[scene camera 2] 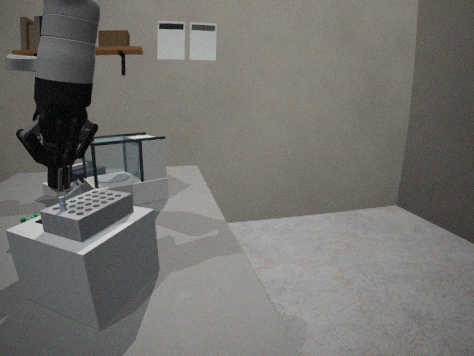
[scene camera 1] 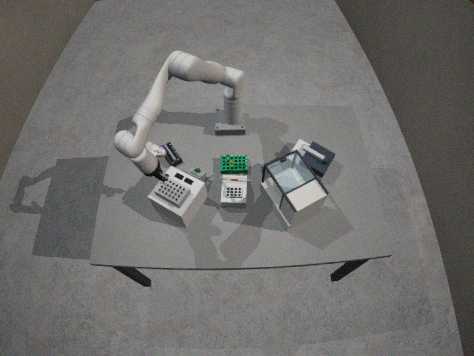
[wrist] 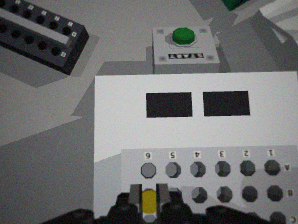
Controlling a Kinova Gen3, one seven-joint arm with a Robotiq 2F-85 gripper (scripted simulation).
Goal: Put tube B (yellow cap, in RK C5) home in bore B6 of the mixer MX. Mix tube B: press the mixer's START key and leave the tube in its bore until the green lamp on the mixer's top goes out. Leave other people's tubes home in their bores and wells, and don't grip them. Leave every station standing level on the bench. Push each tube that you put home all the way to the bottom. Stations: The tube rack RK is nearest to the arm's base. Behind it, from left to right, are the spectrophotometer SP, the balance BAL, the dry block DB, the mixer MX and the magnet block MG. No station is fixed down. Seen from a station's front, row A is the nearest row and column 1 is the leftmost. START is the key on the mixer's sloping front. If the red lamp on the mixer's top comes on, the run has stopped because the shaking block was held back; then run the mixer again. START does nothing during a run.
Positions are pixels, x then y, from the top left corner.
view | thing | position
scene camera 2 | gripper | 60,189
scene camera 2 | grey mixer block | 87,218
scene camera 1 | dry block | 233,194
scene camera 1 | glass-walled balance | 284,175
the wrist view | gripper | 149,200
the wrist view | grey mixer block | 241,177
